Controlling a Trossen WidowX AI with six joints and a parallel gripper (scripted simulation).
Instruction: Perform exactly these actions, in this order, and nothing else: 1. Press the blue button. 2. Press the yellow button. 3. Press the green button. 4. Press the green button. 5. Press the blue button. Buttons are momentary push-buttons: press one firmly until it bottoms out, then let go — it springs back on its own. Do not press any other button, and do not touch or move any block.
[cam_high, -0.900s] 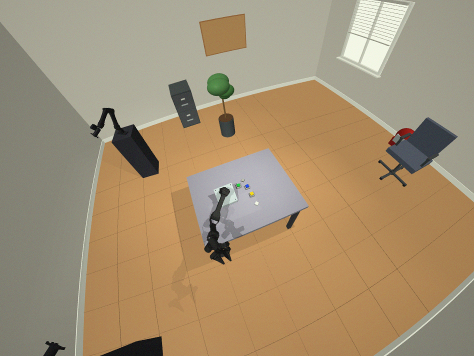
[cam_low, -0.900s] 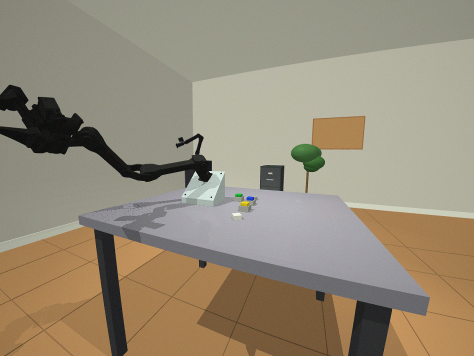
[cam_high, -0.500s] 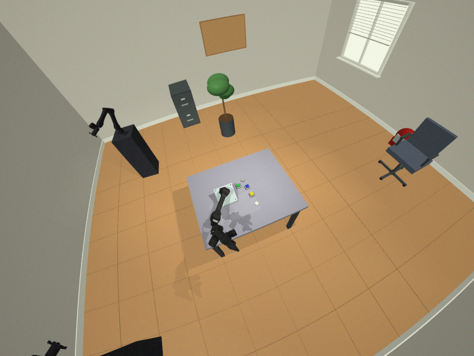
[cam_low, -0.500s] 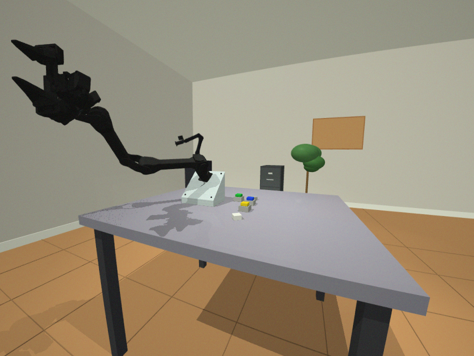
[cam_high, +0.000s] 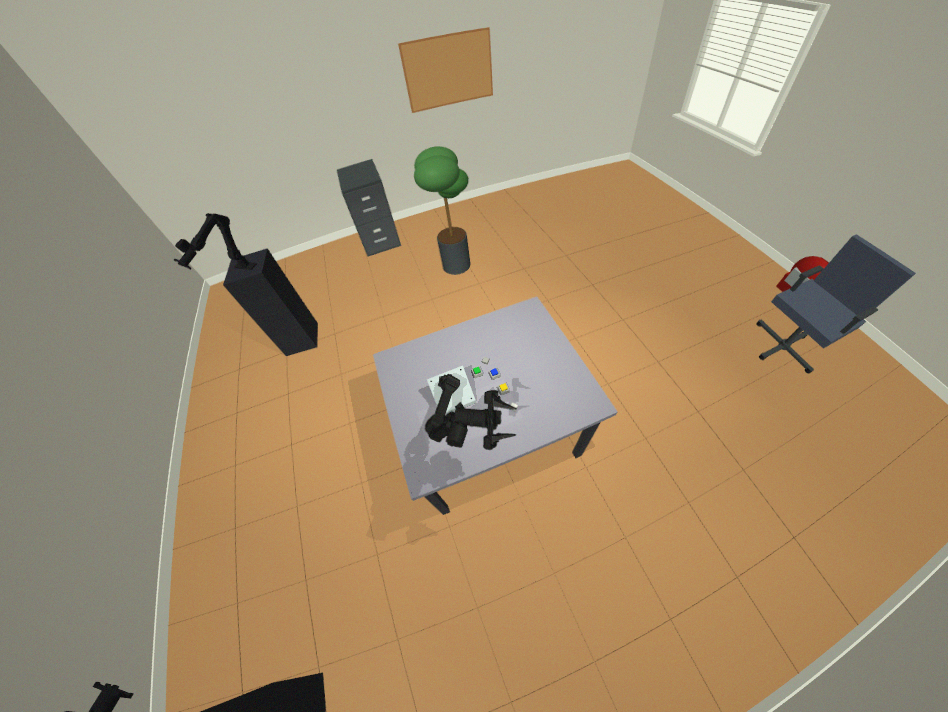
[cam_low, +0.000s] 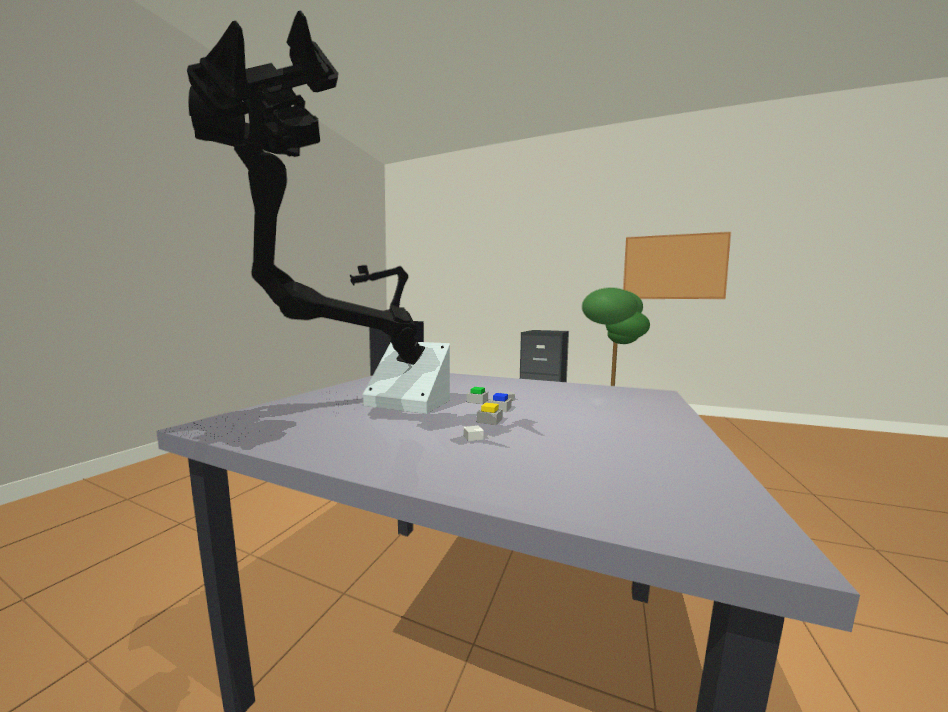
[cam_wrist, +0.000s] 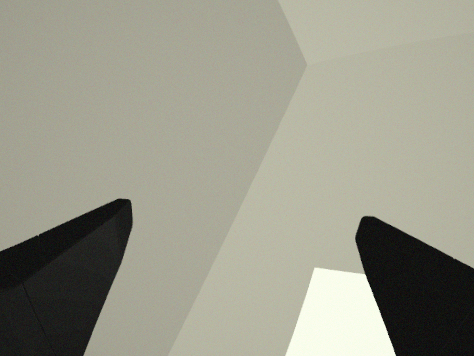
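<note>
Right now my gripper tip is 7 cm short of the blue button, 54 cm to the right of it and 56 cm above it. From my gripper tip the other things lie so: green button 1 cm behind, 58 cm to the left, 56 cm below; then yellow button 9 cm ahead, 44 cm to the left, 56 cm below.
</note>
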